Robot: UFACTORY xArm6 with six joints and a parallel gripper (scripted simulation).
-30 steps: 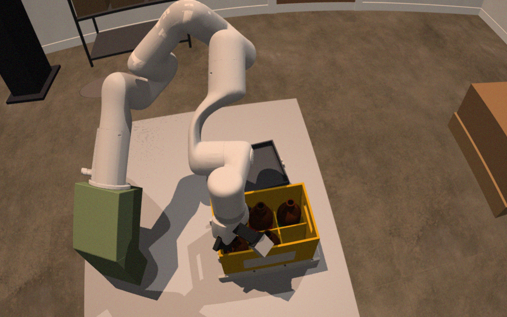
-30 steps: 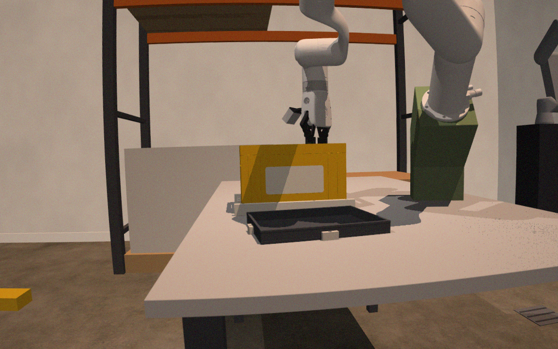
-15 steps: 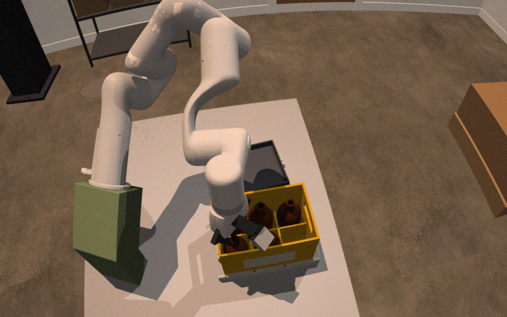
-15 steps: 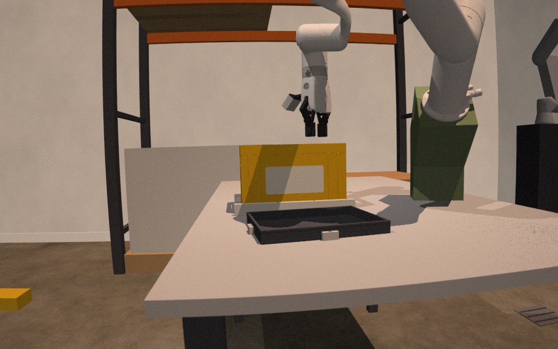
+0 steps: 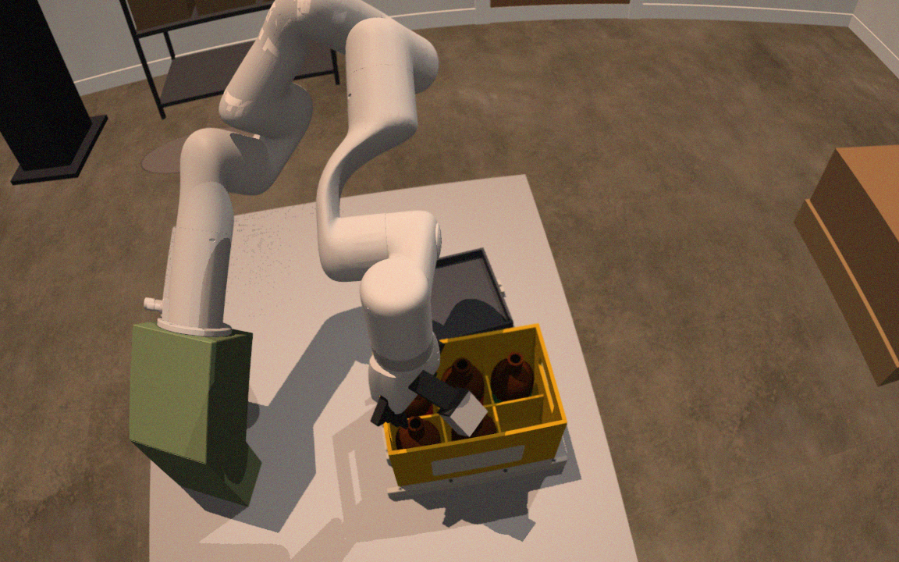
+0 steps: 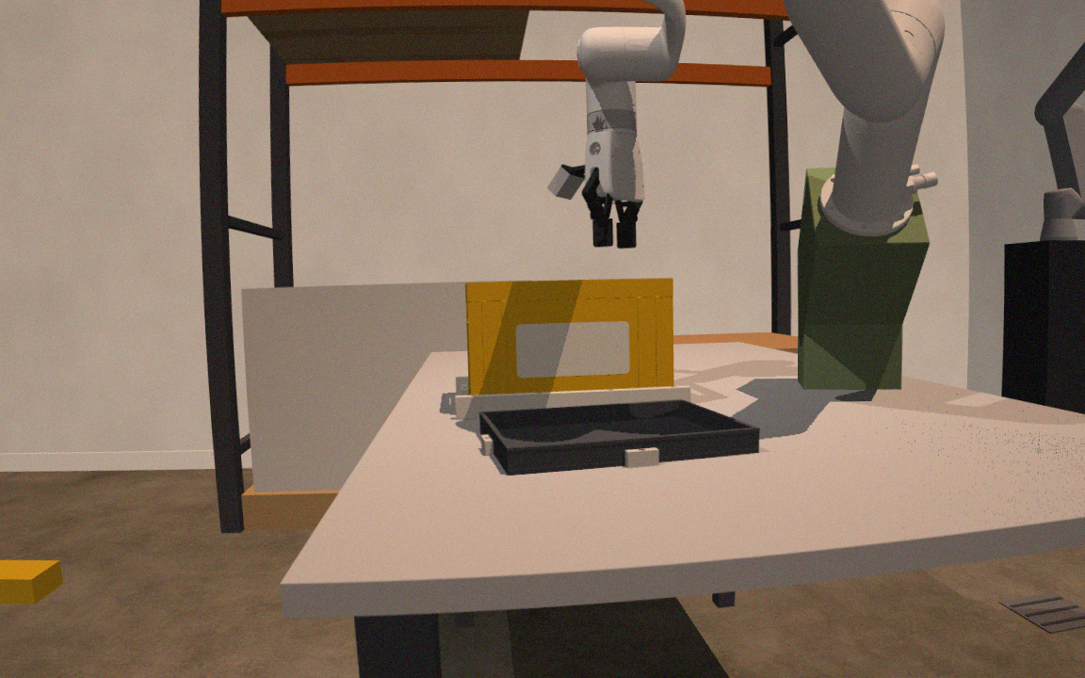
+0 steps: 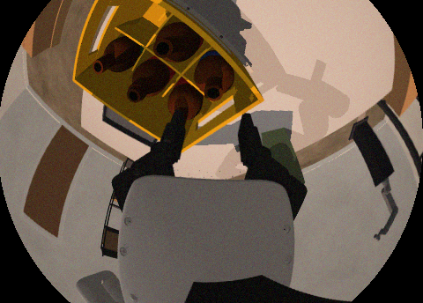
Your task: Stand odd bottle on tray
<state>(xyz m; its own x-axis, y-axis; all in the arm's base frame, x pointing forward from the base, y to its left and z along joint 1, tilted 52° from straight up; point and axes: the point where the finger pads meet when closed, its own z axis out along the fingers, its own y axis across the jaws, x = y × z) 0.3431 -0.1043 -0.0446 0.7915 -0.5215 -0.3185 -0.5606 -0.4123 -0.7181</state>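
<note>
The glass bottle lies 70 mm ahead of my hand, 100 mm to the left of it and 150 mm below it. Also, from my hand: yellow crate (80 mm ahead, 60 mm to the left, 160 mm below); dark tray (30 mm ahead, 330 mm to the left, 230 mm below).
</note>
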